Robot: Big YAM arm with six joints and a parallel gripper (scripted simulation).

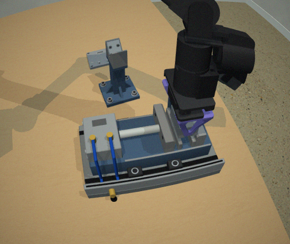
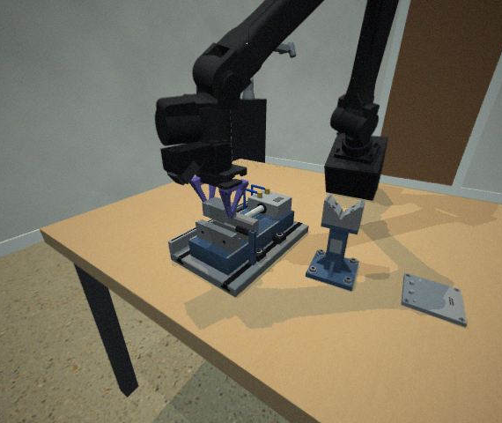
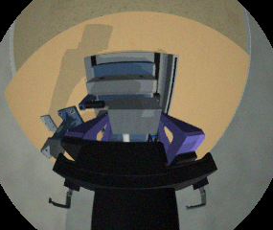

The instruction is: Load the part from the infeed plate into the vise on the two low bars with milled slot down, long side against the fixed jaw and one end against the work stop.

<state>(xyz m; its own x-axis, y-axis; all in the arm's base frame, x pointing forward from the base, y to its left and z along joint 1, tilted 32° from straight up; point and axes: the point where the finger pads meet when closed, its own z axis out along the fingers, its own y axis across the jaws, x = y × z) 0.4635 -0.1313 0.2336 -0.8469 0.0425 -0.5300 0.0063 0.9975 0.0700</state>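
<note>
The grey part lies 1 cm below my hand. The rest, counted from my hand: fixed jaw (3 cm ahead, 2 cm to the left, 4 cm below); black work stop (7 cm to the left, 3 cm below); moving jaw (3 cm behind, 2 cm to the left, 4 cm below).
</note>
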